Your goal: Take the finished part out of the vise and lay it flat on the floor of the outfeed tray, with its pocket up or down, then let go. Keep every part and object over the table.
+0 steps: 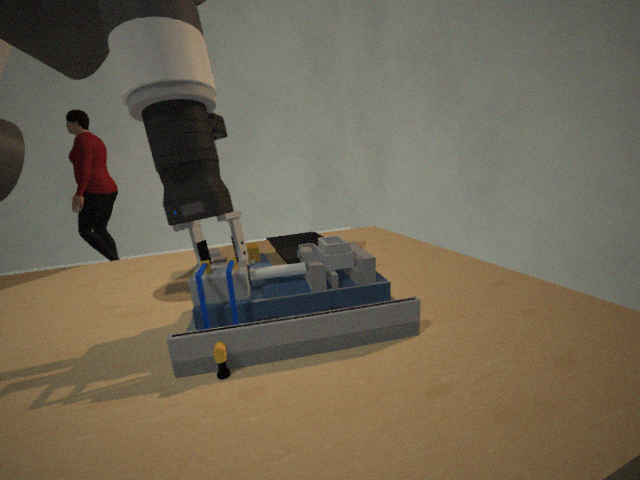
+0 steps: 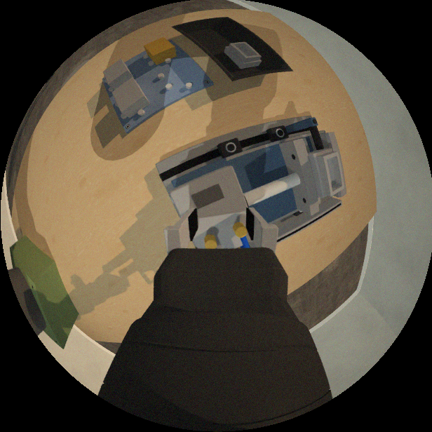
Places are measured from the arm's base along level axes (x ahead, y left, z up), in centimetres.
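Pixels of known places: gripper, fingertip midpoint: (image 1: 224, 262).
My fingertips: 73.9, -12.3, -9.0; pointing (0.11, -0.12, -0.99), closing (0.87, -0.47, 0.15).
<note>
Ahead of a thing's pixels: the offset from my fingertips to its top centre, as dx, dy, dz. "spot": to the spot under its first point.
The finished part, a light grey block with a square pocket facing up @[+15.3, -2.1, +1.5] (image 1: 334, 244) (image 2: 332, 172), sits in the grey jaws at the right end of the blue-based vise @[+8.9, -1.6, -0.1] (image 1: 320, 301) (image 2: 260, 162). My gripper (image 1: 222, 258) (image 2: 221, 217) is open, pointing down close above the grey housing at the vise's other end, well away from the part. Two yellow-tipped fittings on blue tubes show by the fingers, with nothing gripped. A flat black tray (image 1: 289, 242) (image 2: 200, 32) lies behind the vise, with another pocketed grey block (image 2: 243, 54) on it.
A white rod @[+7.1, -0.8, -1.4] (image 1: 279, 271) (image 2: 274, 189) joins the housing to the jaw side. A grey rail @[+7.8, -10.4, -5.0] (image 1: 310, 329) with a yellow handle @[spot: -1.7, -11.2, -6.7] (image 1: 220, 352) runs along the front. A blue plate (image 2: 175, 75) bears grey blocks and a yellow block (image 2: 160, 50). A green object (image 2: 42, 290) stands at the lower left.
</note>
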